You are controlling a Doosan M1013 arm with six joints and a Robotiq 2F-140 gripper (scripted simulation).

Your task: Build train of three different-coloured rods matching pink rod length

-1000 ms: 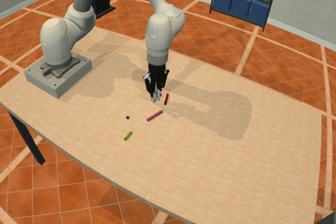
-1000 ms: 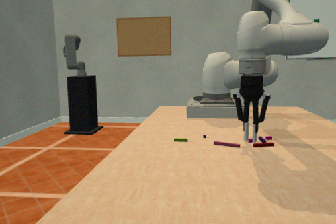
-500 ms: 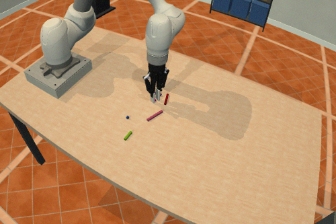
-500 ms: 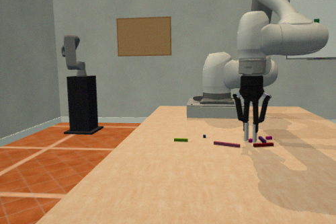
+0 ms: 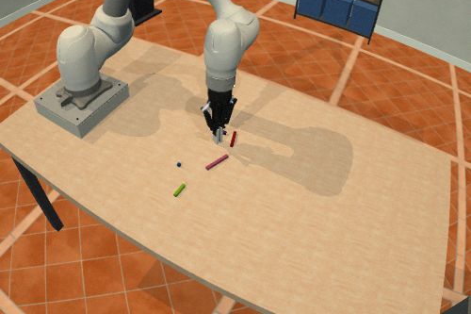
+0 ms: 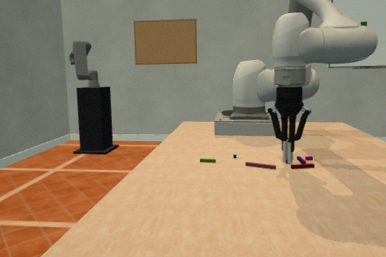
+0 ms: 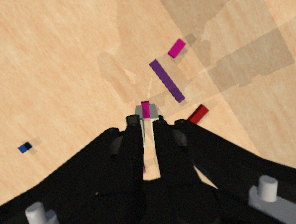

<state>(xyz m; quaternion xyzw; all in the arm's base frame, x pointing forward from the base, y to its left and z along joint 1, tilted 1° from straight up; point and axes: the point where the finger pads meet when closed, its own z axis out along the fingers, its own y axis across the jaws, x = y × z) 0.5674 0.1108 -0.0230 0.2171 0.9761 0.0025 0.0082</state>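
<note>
Right now my hand is 40 mm to the right of the purple rod, 30 mm above it and 20 mm past it. Also, from my hand: pink rod (90 mm to the right, 50 mm ahead, 30 mm below); red rod (40 mm to the left, 40 mm ahead, 30 mm below); blue rod (160 mm to the right, 50 mm behind, 30 mm below).
</note>
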